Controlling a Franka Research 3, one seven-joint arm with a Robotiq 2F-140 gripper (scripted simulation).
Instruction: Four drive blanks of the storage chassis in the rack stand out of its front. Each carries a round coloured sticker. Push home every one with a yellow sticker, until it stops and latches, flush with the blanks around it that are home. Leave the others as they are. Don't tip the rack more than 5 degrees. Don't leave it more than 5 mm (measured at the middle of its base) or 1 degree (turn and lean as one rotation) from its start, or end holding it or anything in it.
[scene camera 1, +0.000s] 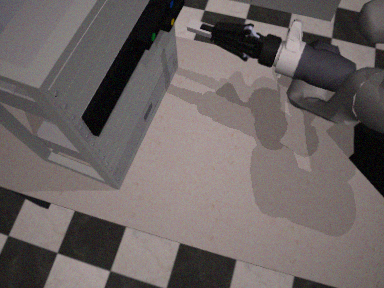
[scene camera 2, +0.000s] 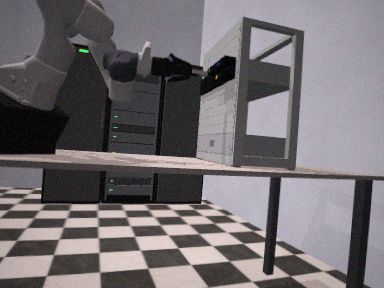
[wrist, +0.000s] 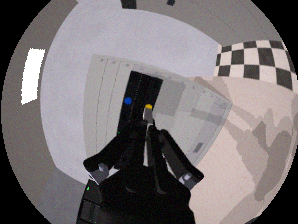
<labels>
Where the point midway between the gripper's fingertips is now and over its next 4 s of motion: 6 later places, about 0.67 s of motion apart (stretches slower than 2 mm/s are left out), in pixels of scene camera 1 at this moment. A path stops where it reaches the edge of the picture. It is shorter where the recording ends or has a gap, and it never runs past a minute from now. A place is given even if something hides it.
The gripper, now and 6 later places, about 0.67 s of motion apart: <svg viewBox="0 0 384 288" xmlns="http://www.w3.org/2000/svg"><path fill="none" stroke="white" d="M189 24L195 16L181 12L179 14L179 15L175 13L172 12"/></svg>
</labels>
